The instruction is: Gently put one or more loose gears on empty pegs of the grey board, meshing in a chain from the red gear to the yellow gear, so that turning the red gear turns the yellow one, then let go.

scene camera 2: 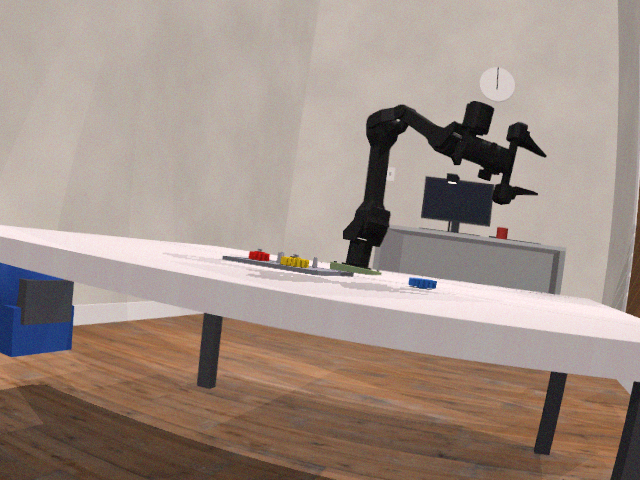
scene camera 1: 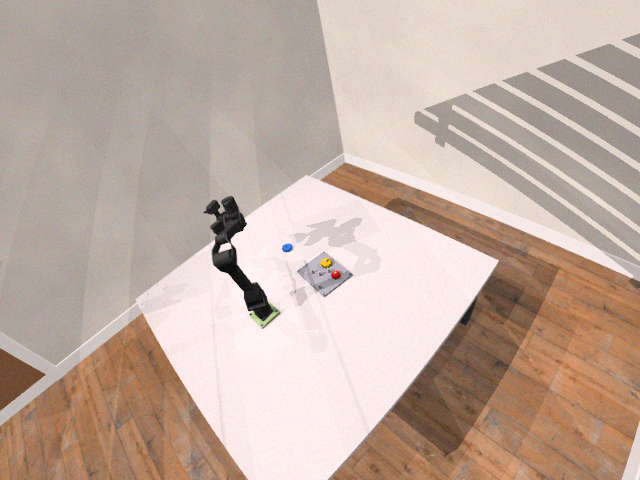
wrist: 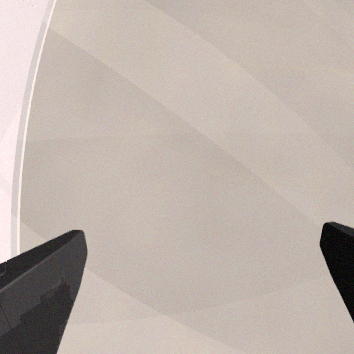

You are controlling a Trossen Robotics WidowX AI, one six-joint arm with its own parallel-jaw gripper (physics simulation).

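Where they show: gripper, fingertip midpoint: [scene camera 2: 541, 175] [scene camera 1: 209, 219] [wrist: 207, 240]; arm's base, link origin: [scene camera 2: 356, 266] [scene camera 1: 264, 312].
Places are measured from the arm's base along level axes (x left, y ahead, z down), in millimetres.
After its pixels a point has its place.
Note:
The grey board [scene camera 1: 309, 279] {x -42, y 251, z 5 mm} [scene camera 2: 334, 272] {x 28, y 347, z 7 mm} lies on the table. The red gear [scene camera 1: 335, 274] {x -136, y 330, z -12 mm} [scene camera 2: 258, 255] {x -126, y 354, z -4 mm} and the yellow gear [scene camera 1: 325, 262] {x -51, y 360, z -13 mm} [scene camera 2: 294, 261] {x -40, y 389, z -4 mm} sit on it, and several bare pegs stand on it. The blue gear [scene camera 1: 286, 248] {x 188, y 327, z -6 mm} [scene camera 2: 422, 283] {x 199, y 364, z 3 mm} lies flat on the table, apart from the board. My gripper [scene camera 2: 541, 174] {x 427, y 119, z -265 mm} [wrist: 207, 240] {x 427, y 119, z -265 mm} is open and empty, raised high above the table and well away from the board and the blue gear. No gear shows in the wrist view.
The arm's green base plate [scene camera 1: 263, 323] {x -40, y -39, z -1 mm} [scene camera 2: 351, 268] {x -1, y 51, z 4 mm} is on the white table [scene camera 1: 289, 387] {x -319, y -164, z 13 mm} [scene camera 2: 310, 304] {x 128, y 862, z 22 mm}. Walls stand behind the table. In scene camera 2, a monitor [scene camera 2: 456, 200] and a red cup [scene camera 2: 501, 233] stand on a grey cabinet [scene camera 2: 558, 268] in the background.

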